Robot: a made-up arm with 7 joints. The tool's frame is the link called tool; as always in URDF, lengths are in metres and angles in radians. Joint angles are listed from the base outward. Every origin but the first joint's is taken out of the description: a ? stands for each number. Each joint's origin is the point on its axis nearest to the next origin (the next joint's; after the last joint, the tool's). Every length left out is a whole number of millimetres.
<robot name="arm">
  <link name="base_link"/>
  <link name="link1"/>
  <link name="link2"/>
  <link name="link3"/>
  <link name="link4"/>
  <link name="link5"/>
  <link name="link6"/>
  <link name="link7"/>
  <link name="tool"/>
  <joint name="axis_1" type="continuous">
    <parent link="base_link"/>
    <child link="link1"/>
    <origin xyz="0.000 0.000 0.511"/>
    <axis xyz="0 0 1"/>
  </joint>
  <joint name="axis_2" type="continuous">
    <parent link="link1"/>
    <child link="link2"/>
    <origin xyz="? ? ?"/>
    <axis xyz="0 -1 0"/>
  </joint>
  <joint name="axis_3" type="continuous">
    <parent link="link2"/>
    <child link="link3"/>
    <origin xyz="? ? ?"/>
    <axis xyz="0 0 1"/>
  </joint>
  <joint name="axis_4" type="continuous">
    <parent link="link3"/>
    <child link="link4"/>
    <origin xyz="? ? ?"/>
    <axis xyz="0 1 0"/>
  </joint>
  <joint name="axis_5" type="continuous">
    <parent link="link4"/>
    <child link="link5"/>
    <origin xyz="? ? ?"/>
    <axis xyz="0 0 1"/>
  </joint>
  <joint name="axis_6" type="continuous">
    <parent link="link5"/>
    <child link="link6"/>
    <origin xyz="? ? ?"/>
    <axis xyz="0 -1 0"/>
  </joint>
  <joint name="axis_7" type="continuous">
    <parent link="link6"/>
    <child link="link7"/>
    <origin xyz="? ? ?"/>
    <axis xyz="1 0 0"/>
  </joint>
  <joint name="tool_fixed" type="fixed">
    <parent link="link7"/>
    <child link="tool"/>
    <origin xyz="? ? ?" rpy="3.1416 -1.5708 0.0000"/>
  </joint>
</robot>
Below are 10 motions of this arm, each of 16 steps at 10 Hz.
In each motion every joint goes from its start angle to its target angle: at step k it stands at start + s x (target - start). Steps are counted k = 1, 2, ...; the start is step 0. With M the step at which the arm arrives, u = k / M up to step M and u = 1 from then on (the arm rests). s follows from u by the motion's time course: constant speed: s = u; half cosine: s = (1 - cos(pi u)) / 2; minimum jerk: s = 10 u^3 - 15 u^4 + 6 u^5.
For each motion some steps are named. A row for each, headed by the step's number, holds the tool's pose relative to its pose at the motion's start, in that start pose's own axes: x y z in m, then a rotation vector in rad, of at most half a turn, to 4 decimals.
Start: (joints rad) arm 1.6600 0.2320 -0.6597 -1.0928 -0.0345 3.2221 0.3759
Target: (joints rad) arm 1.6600 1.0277 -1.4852 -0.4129 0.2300 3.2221 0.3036
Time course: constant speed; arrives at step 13
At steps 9, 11, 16:
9: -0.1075 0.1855 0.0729 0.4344 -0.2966 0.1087
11: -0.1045 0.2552 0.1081 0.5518 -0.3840 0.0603
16: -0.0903 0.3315 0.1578 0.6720 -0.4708 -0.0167

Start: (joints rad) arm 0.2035 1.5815 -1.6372 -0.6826 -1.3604 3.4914 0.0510
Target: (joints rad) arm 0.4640 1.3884 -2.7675 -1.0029 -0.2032 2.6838 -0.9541
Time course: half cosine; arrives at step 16
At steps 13, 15, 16:
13: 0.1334 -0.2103 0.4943 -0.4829 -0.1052 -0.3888
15: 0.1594 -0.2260 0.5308 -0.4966 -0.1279 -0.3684
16: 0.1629 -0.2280 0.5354 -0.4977 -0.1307 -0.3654

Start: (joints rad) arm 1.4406 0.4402 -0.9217 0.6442 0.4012 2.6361 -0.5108
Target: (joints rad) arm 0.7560 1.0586 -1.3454 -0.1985 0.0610 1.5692 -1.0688
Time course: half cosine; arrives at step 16
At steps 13, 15, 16:
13: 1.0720 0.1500 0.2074 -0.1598 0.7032 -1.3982
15: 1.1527 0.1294 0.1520 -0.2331 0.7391 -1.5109
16: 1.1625 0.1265 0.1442 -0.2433 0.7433 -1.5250

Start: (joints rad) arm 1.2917 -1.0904 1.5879 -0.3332 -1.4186 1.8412 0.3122
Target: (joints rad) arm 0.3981 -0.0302 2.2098 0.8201 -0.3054 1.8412 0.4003
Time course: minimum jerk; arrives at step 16
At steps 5, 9, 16:
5: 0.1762 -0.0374 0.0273 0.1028 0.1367 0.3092
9: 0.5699 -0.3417 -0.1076 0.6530 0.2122 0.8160
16: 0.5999 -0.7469 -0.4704 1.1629 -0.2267 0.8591

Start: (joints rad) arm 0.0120 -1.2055 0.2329 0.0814 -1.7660 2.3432 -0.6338
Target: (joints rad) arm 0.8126 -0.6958 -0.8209 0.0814 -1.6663 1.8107 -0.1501
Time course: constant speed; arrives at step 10
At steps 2, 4, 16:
2: 0.0680 0.1391 0.0933 -0.0041 0.0238 -0.0779
4: 0.1344 0.2831 0.1519 -0.0356 0.0008 -0.1552
16: 0.2618 0.6992 0.1451 -0.2959 -0.2855 -0.2737

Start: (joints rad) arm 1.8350 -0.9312 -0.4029 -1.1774 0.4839 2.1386 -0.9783
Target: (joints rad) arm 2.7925 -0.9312 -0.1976 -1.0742 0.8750 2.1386 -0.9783
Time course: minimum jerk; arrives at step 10
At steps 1, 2, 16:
1: 0.0001 -0.0013 0.0003 -0.0074 -0.0051 0.0083
2: 0.0006 -0.0089 0.0021 -0.0498 -0.0345 0.0564
16: 0.0862 -0.1883 0.0660 -0.8086 -0.5679 1.0532

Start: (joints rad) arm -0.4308 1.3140 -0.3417 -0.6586 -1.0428 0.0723 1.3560
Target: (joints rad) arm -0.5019 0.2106 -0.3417 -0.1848 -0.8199 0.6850 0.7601
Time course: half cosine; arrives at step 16
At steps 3, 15, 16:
3: -0.1187 -0.0024 0.0207 0.0251 -0.0464 -0.1692
15: -1.1117 0.7630 -0.0167 0.3759 -0.7779 -1.7636
16: -1.1158 0.7767 -0.0192 0.3800 -0.7882 -1.7775

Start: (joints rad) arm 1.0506 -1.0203 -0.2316 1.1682 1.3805 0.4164 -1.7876
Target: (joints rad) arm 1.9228 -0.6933 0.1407 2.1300 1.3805 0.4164 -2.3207
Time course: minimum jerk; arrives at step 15
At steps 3, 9, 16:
3: 0.0091 -0.0363 0.0468 0.0665 -0.0073 -0.0230
9: -0.0129 -0.5649 0.3283 0.8315 -0.1528 -0.2969
16: -0.1019 -0.8138 0.2775 1.2405 -0.2747 -0.4517

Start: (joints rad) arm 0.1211 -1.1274 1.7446 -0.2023 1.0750 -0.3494 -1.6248
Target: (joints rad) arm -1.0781 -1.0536 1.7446 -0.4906 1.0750 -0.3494 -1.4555
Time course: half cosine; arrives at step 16
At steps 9, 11, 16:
9: 0.7922 -0.1961 0.0200 -0.1639 -0.5275 -0.5731
11: 0.9764 -0.3370 0.1156 -0.2115 -0.6816 -0.7496
16: 1.1373 -0.5423 0.2784 -0.2674 -0.8683 -0.9698

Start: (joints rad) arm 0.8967 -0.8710 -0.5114 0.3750 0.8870 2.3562 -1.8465
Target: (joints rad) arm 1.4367 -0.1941 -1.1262 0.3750 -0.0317 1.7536 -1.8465
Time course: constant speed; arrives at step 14
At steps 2, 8, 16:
2: 0.0692 0.0975 0.0541 -0.0461 0.1560 -0.0717
8: 0.2044 0.4319 0.1506 -0.2038 0.4098 -0.3867
16: 0.1926 0.7504 0.1783 -0.2786 0.3237 -0.7657

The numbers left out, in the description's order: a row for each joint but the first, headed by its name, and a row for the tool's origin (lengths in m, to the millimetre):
axis_2: 0.000 -0.086 0.000
axis_3: 0.000 0.000 0.521
axis_4: 0.026 0.074 0.000
axis_5: -0.028 0.000 0.548
axis_6: 0.000 -0.104 0.000
axis_7: 0.013 0.000 0.092
tool: 0.000 0.000 0.000

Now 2 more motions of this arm.
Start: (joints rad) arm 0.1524 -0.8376 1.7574 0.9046 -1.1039 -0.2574 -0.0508
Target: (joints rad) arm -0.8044 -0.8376 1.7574 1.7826 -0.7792 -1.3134 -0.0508
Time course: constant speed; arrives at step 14
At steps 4, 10, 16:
4: -0.0929 0.0227 0.0835 0.0009 -0.4465 0.0351
10: -0.2872 0.0308 0.2147 0.1188 -1.1400 0.1095
16: -0.4397 0.0027 0.2877 0.2914 -1.5948 0.1357

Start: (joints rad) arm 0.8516 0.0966 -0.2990 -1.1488 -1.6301 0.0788 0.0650
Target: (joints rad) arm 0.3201 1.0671 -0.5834 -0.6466 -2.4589 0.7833 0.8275
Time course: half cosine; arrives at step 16
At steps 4, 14, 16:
4: 0.0605 0.0623 -0.0664 -0.1872 0.2104 0.1601
14: 0.1781 0.3959 -0.4693 -1.0677 1.3418 0.6619
16: 0.1766 0.4132 -0.4851 -1.1039 1.3829 0.6629

